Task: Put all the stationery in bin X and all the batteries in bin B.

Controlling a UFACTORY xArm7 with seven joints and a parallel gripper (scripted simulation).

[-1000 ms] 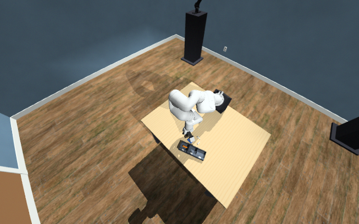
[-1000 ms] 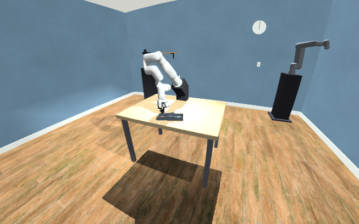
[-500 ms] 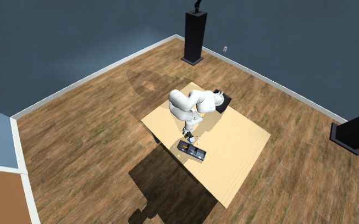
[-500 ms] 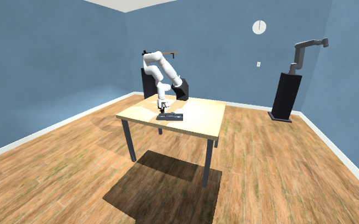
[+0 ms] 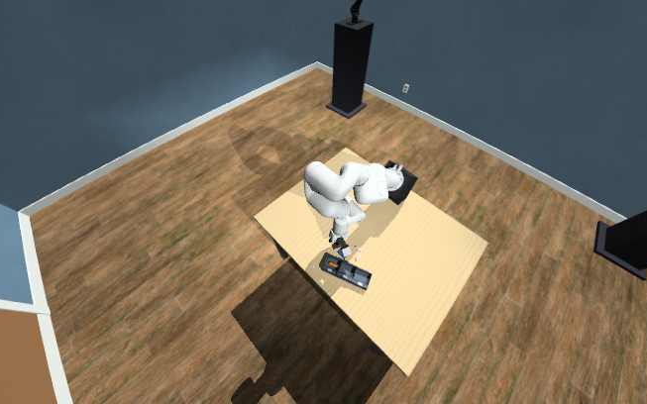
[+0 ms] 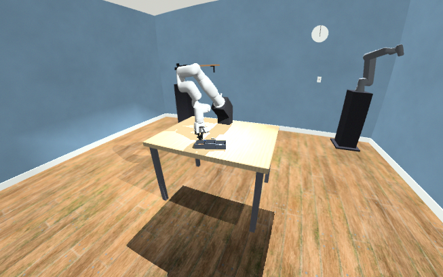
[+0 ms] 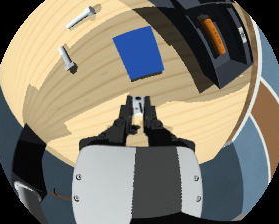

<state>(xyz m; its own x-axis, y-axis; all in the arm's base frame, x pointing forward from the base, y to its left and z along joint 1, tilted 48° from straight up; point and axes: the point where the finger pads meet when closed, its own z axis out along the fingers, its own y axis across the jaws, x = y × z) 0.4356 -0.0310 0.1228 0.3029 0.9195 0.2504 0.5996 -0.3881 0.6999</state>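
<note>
The dark double bin is 10 cm ahead of my hand and 14 cm to the left of it. Also, from my hand: pencil sharpener (1 cm below); then blue block (3 cm ahead, 6 cm to the left, 2 cm below); then small dark thing (3 cm behind, 5 cm to the right, 2 cm below).
</note>
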